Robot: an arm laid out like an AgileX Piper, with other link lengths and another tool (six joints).
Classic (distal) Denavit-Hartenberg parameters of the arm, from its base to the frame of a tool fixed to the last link. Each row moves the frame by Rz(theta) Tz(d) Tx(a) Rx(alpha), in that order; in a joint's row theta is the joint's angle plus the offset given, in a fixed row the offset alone. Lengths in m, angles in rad.
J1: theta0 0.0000; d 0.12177; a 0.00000; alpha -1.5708
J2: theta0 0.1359; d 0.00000; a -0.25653; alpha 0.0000
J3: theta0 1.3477; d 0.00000; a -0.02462; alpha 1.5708
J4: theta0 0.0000; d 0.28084; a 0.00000; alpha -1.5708
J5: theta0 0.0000; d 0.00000; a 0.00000; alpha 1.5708
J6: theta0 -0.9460; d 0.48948; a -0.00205; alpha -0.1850
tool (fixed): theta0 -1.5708; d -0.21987; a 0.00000; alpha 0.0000
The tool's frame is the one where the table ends.
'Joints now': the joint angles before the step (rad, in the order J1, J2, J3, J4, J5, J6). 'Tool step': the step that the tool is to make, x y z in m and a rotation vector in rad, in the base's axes. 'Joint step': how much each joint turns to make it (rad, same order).
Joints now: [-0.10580, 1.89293, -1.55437, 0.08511, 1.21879, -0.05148]
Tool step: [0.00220, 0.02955, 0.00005, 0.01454, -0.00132, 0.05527]
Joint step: [0.05687, 0.00000, 0.00000, 0.01530, 0.00000, -0.00223]
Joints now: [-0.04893, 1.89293, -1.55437, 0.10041, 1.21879, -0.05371]
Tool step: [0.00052, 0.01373, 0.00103, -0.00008, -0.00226, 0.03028]
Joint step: [0.03027, -0.00226, -0.00001, 0.00000, 0.00001, 0.00000]
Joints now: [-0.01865, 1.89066, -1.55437, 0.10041, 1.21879, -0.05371]
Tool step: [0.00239, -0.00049, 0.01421, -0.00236, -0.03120, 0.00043]
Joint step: [0.00001, -0.03126, 0.00004, -0.00183, -0.00002, 0.00000]
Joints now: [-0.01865, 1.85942, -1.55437, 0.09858, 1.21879, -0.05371]
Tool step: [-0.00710, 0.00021, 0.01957, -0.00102, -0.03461, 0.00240]
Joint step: [-0.00001, -0.07332, 0.03821, -0.00003, 0.00071, -0.00238]
